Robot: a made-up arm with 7 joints. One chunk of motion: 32 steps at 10 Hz.
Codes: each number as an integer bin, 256 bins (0 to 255) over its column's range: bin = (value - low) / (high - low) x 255, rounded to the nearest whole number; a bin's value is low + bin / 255 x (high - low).
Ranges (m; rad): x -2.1..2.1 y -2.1..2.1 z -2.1..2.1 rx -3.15..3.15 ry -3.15..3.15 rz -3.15..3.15
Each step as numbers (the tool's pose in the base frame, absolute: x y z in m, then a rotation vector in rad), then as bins.
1 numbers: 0.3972 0.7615 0.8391 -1.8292 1.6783 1.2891
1 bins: 152 174 178 53 195 180
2 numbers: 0.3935 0.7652 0.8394 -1.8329 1.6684 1.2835
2 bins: 151 174 178 53 195 179
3 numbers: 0.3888 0.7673 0.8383 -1.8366 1.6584 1.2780
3 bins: 151 174 178 53 195 179
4 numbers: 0.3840 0.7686 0.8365 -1.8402 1.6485 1.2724
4 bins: 151 174 178 53 194 179
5 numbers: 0.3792 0.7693 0.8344 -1.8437 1.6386 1.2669
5 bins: 151 174 178 53 194 179
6 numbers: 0.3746 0.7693 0.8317 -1.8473 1.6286 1.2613
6 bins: 150 174 178 53 193 179
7 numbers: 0.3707 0.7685 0.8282 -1.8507 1.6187 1.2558
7 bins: 150 174 178 53 193 178
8 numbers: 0.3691 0.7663 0.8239 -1.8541 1.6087 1.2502
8 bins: 150 174 178 52 193 178
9 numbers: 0.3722 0.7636 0.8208 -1.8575 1.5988 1.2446
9 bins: 150 174 177 52 192 178
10 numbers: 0.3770 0.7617 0.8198 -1.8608 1.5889 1.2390
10 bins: 150 174 177 52 192 178
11 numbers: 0.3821 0.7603 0.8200 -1.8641 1.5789 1.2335
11 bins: 151 174 177 52 191 177
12 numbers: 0.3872 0.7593 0.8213 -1.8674 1.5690 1.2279
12 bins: 151 174 177 52 191 177
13 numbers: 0.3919 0.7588 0.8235 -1.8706 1.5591 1.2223
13 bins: 151 174 177 52 191 177
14 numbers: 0.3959 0.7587 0.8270 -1.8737 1.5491 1.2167
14 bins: 152 174 178 52 190 177
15 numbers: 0.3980 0.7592 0.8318 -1.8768 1.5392 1.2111
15 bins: 152 174 178 52 190 177
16 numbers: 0.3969 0.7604 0.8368 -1.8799 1.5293 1.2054
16 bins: 152 174 178 51 189 176
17 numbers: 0.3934 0.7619 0.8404 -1.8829 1.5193 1.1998
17 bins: 151 174 179 51 189 176
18 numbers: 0.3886 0.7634 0.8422 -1.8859 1.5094 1.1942
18 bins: 151 174 179 51 189 176
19 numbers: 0.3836 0.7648 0.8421 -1.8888 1.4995 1.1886
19 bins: 151 174 179 51 188 176
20 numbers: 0.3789 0.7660 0.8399 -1.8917 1.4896 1.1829
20 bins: 151 174 178 51 188 175
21 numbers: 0.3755 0.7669 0.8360 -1.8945 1.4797 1.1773
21 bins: 150 174 178 51 187 175
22 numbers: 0.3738 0.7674 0.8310 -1.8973 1.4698 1.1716
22 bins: 150 174 178 51 187 175
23 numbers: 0.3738 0.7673 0.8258 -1.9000 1.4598 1.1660
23 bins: 150 174 178 51 187 175
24 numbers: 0.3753 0.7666 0.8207 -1.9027 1.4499 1.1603
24 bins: 150 174 177 50 186 174
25 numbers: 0.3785 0.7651 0.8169 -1.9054 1.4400 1.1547
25 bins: 150 174 177 50 186 174
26 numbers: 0.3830 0.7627 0.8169 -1.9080 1.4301 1.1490
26 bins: 151 174 177 50 185 174
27 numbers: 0.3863 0.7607 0.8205 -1.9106 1.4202 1.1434
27 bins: 151 174 177 50 185 174
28 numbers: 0.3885 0.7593 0.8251 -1.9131 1.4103 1.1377
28 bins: 151 174 178 50 185 174
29 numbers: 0.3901 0.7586 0.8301 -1.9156 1.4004 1.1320
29 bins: 151 174 178 50 184 173
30 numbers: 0.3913 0.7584 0.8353 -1.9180 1.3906 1.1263
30 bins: 151 174 178 50 184 173
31 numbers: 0.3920 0.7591 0.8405 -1.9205 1.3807 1.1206
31 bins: 151 174 179 50 183 173
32 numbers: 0.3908 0.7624 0.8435 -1.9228 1.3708 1.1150
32 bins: 151 174 179 50 183 173
